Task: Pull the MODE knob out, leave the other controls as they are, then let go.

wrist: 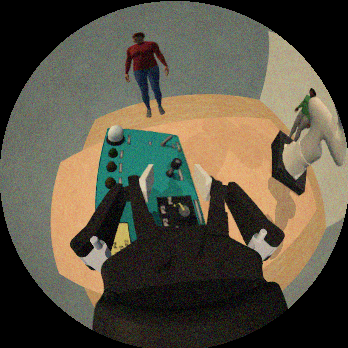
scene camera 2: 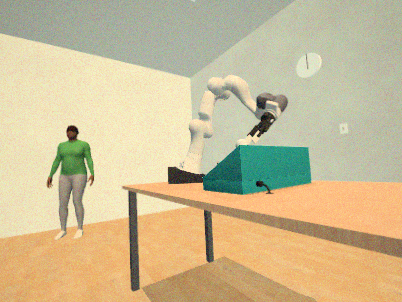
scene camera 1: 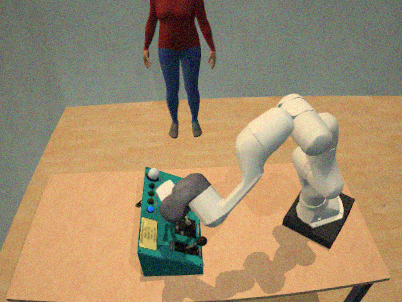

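Observation:
The teal control panel (scene camera 1: 170,265) (scene camera 2: 275,167) (wrist: 145,150) stands on the table. A black knob on a short stem (wrist: 176,163), apparently the MODE knob, sticks out of its sloped face in the wrist view; its label is not readable. It is hidden behind the hand in scene camera 1. My gripper (wrist: 173,172) is open and empty, its two pale fingertips apart. It is above the panel, with the knob showing ahead between the fingertips and apart from them.
A white dome (scene camera 1: 153,174) (wrist: 115,134), dark lamps, a blue lamp (scene camera 1: 150,209) and a small metal lever (wrist: 167,140) are on the panel. A black-knobbed lever (scene camera 1: 201,241) stands near its front. A dark recessed block (wrist: 177,212) lies below the fingers. A person stands beyond the table.

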